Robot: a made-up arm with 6 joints. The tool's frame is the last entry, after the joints.
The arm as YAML. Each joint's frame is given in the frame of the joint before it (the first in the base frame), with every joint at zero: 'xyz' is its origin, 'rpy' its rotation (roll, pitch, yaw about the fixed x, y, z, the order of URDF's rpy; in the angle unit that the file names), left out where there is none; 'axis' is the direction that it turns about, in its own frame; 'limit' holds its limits. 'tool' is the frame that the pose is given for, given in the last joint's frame.
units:
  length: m
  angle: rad
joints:
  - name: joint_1
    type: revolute
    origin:
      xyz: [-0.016, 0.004, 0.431]
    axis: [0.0, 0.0, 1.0]
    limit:
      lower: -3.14
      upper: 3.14
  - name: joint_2
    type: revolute
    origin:
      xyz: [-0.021, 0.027, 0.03]
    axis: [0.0, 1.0, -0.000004]
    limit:
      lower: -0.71
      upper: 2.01
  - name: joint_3
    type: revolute
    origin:
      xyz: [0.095, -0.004, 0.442]
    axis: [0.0, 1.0, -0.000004]
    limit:
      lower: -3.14
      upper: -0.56
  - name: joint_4
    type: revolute
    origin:
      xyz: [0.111, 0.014, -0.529]
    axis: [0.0, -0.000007, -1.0]
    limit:
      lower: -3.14
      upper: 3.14
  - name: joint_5
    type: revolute
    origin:
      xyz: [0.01, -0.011, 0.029]
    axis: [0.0, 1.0, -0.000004]
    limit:
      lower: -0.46
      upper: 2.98
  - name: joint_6
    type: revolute
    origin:
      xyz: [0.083, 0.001, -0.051]
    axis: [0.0, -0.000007, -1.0]
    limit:
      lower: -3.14
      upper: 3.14
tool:
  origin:
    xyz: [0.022, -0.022, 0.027]
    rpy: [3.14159, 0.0, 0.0]
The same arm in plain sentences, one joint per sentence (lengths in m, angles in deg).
The arm has six revolute joints in a row. What follows holds with every joint at zero, and every direction is one of the base frame's. Joint 1 lies 0.0160 m along -x and 0.0040 m along +y and 0.4310 m along +z from the base frame's origin and rotates about +z, from -179.91 to 179.91 deg. Joint 2 lies 0.0210 m along -x and 0.0270 m along +y and 0.0300 m along +z from joint 1 and rotates about +y, from -40.68 to 115.16 deg. Joint 3 lies 0.0950 m along +x and 0.0040 m along -y and 0.4420 m along +z from joint 2 and rotates about +y, from -179.91 to -32.09 deg. Joint 4 lies 0.1110 m along +x and 0.0140 m along +y and 0.5290 m along -z from joint 3 and rotates about -z, from -179.91 to 179.91 deg. Joint 5 lies 0.0100 m along +x and 0.0110 m along -y and 0.0290 m along +z from joint 4 and rotates about +y, from -26.36 to 170.74 deg. Joint 6 lies 0.0830 m along +x and 0.0010 m along +y and 0.0510 m along -z from joint 5 and rotates about -z, from -179.91 to 179.91 deg. The tool frame, which is the frame that the pose is given for, lies 0.0220 m along +x and 0.0220 m along -y and 0.0270 m along +z from joint 6; its axes are the base frame's turned by roll 180.00, pitch 0.00 and yaw 0.00 deg (as in URDF: about the fixed x, then y, then z).
